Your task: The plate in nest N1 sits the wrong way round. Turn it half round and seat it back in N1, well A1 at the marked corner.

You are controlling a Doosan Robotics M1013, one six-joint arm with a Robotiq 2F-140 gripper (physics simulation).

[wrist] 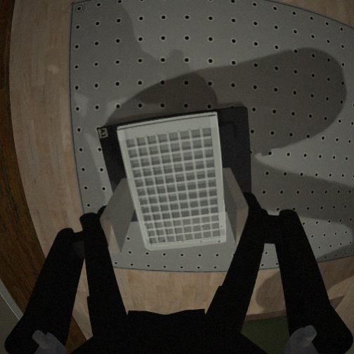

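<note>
The white well plate [175, 185] is held between the finger pads of my gripper [176, 187], which is shut on its two long sides. The plate seems to hang above the dark nest [236, 155], with its lower end in the view reaching past the nest over the pegboard. The plate's edges run roughly parallel to the nest's. The nest's A1 mark [102, 132] shows at its upper left corner in the view. The plate hides most of the nest's middle. No marking that tells the plate's own A1 well can be made out.
The grey pegboard [87, 51] lies under the nest, with rows of holes. Broad dark shadows fall across it at the upper middle and right. The wooden table top [37, 110] shows along the left and below the board.
</note>
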